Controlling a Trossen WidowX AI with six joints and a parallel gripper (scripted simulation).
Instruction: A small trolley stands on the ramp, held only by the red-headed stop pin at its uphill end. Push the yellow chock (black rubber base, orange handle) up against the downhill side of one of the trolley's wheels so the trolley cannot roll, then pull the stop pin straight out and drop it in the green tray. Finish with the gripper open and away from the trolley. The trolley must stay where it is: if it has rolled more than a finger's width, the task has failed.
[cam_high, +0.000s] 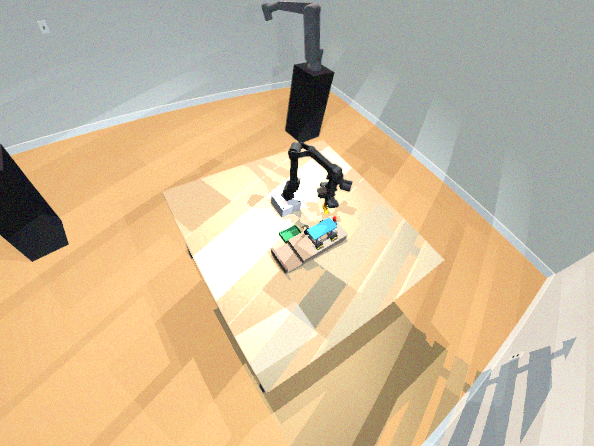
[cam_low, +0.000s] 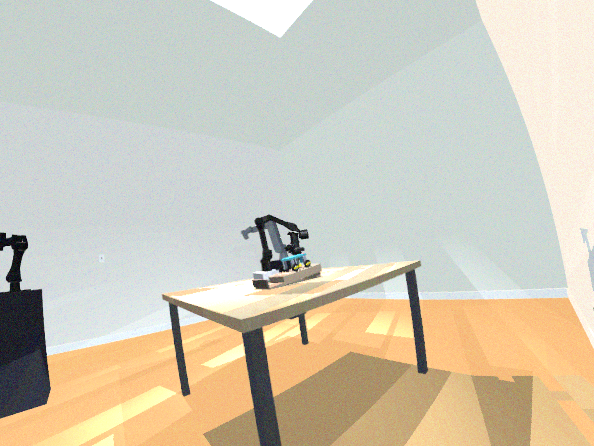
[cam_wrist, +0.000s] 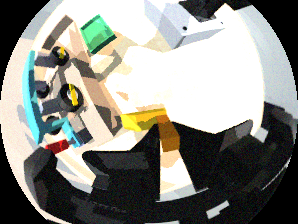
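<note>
My gripper tip is now 130 mm short of the red-headed stop pin, 60 mm to the left of it and 20 mm below it. The rest, counted from my gripper tip: wooden ramp: 170 mm to the right, 140 mm ahead, 60 mm below; then teal trolley: 170 mm to the right, 140 mm ahead; then yellow chock: 20 mm ahead, 10 mm to the right, 10 mm below.
</note>
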